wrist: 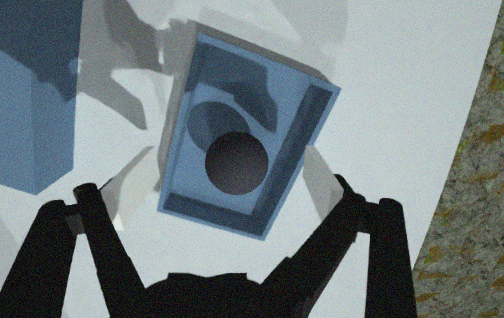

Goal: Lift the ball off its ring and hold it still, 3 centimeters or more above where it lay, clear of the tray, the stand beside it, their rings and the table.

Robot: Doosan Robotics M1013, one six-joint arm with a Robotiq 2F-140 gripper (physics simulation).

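A dark ball shows inside the blue walled tray, toward its lower part in the wrist view. The ring under the ball is hidden. The ball's round shadow falls on the tray floor up and left of it. My gripper is open, with nothing between its fingers. One pale fingertip shows left of the tray and one right of it, with the ball in the gap between them. The right fingertip appears close to the tray's right wall; I cannot tell whether they touch, nor how high the fingers are.
A tall blue block, perhaps the stand, rises at the left edge of the view. The pale round-edged table lies under the tray. Its edge curves down the right side, with a mottled stone-like floor beyond. Gripper shadows fall across tray and table.
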